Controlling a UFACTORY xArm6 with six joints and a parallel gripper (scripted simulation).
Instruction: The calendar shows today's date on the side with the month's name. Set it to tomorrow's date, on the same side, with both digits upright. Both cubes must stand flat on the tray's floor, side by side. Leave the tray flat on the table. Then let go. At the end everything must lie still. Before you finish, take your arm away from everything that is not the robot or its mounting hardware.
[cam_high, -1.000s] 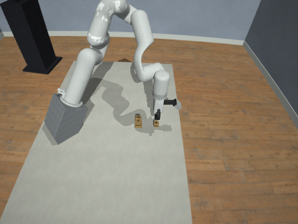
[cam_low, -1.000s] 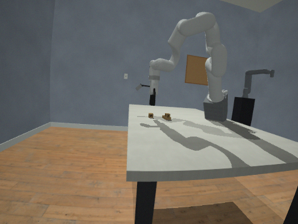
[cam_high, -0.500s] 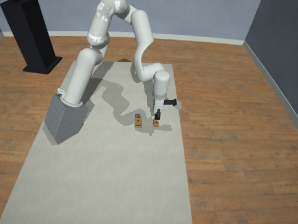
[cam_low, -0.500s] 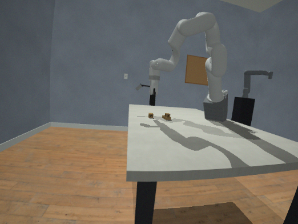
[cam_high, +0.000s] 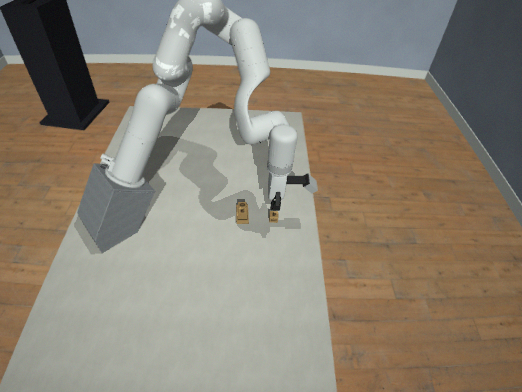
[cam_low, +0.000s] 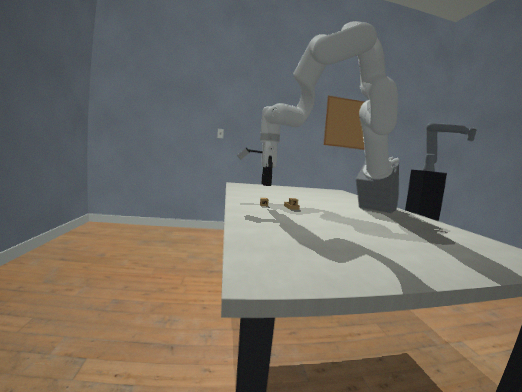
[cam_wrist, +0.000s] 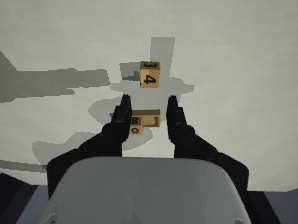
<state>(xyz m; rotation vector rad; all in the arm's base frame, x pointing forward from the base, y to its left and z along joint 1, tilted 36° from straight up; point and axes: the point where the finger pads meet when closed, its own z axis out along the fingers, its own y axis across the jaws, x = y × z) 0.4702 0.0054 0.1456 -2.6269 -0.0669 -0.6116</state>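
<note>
My gripper is now 9 cm above the wooden digit cube. The rest, counted from my hand: wooden calendar tray 11 cm behind, 1 cm to the right, 9 cm below.
</note>
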